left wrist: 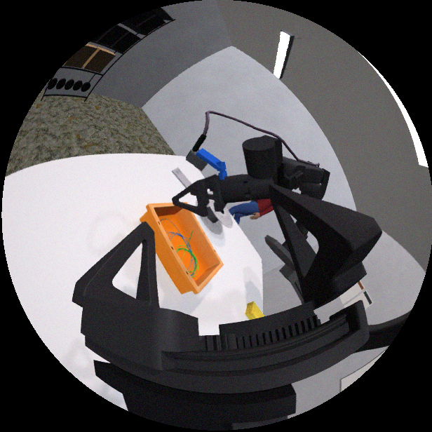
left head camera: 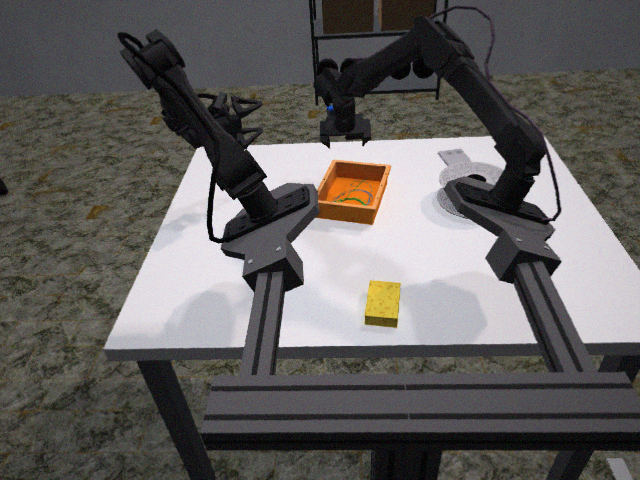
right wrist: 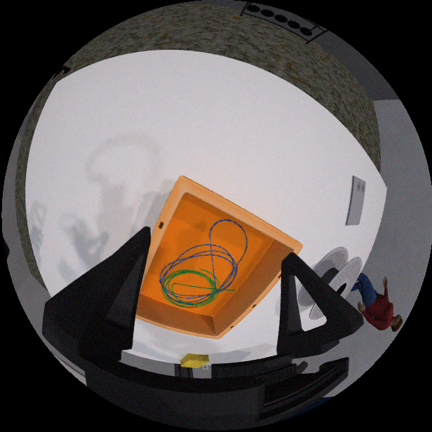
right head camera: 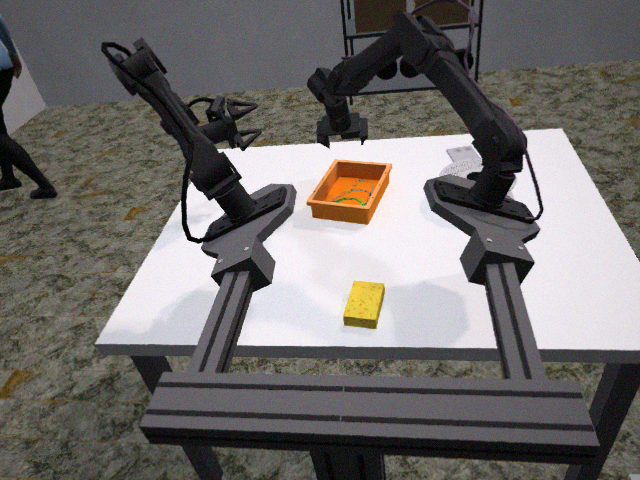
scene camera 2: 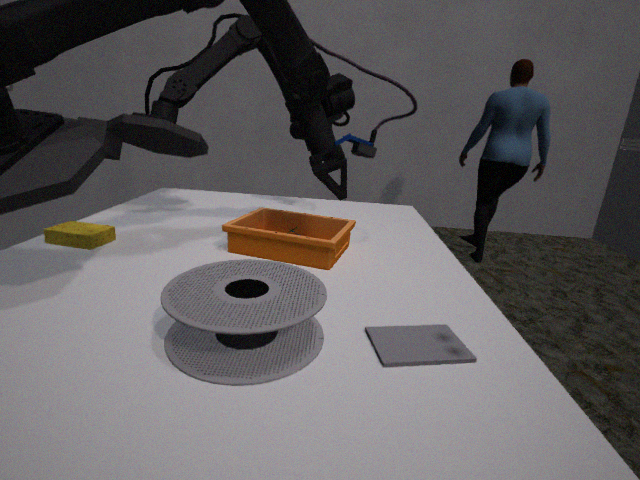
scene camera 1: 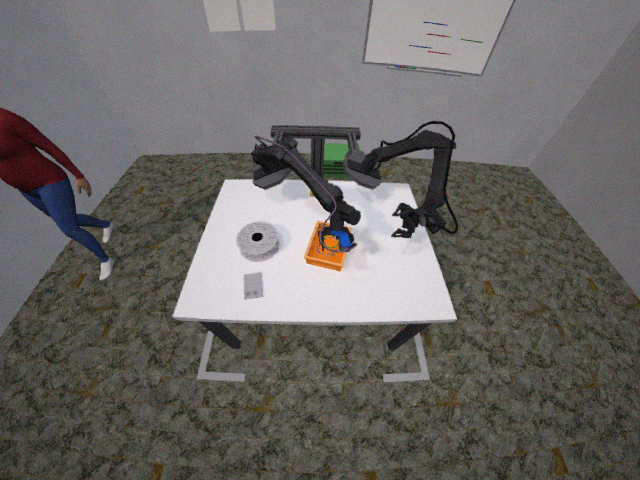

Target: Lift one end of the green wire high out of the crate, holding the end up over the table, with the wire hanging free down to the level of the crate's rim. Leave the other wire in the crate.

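Frame: origin at the left arm's base, x right, y ahead, z up, level; centimetres.
Seen in the pictures: left gripper, fingertip midpoint: (left head camera: 262,116) (right head camera: 259,118) (scene camera 1: 392,226); right gripper, fingertip midpoint: (left head camera: 346,145) (right head camera: 345,145) (scene camera 2: 342,195) (scene camera 1: 334,251); left arm's base at its link origin: (left head camera: 267,215) (right head camera: 246,216) (scene camera 1: 363,170); right arm's base at its link origin: (left head camera: 501,205) (right head camera: 482,203) (scene camera 1: 271,169).
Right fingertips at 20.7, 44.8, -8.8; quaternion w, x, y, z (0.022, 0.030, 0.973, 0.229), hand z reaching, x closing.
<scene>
Offsets run from my right fingertips to a thing's top centre, as dx, dy, dz.
The green wire (left head camera: 354,199) (right head camera: 351,198) (right wrist: 189,305) lies coiled in the orange crate (left head camera: 346,213) (right head camera: 341,212) (scene camera 2: 279,249) (right wrist: 240,216). In the right wrist view, a straight green end reaches right of its coil. The blue wire (right wrist: 228,220) lies in the same crate, its coils overlapping the green ones, with one loop towards the far side. My right gripper (left head camera: 347,143) (right head camera: 345,144) (scene camera 2: 342,197) (right wrist: 225,248) is open and empty, pointing down above the crate. My left gripper (left head camera: 260,117) (right head camera: 257,118) (scene camera 1: 393,224) is open and empty, raised to the crate's left in the head views.
A grey spool {+34.6, -14.7, -5.7} (scene camera 1: 268,242) (scene camera 2: 196,304) and a flat grey plate {+35.9, +7.4, -11.6} (scene camera 1: 253,285) (scene camera 2: 418,343) lie to the crate's right in the head views. A yellow sponge {+2.7, -53.9, -9.2} (left head camera: 382,302) (right head camera: 364,303) (scene camera 2: 80,234) lies near the table edge by the arm frame.
</scene>
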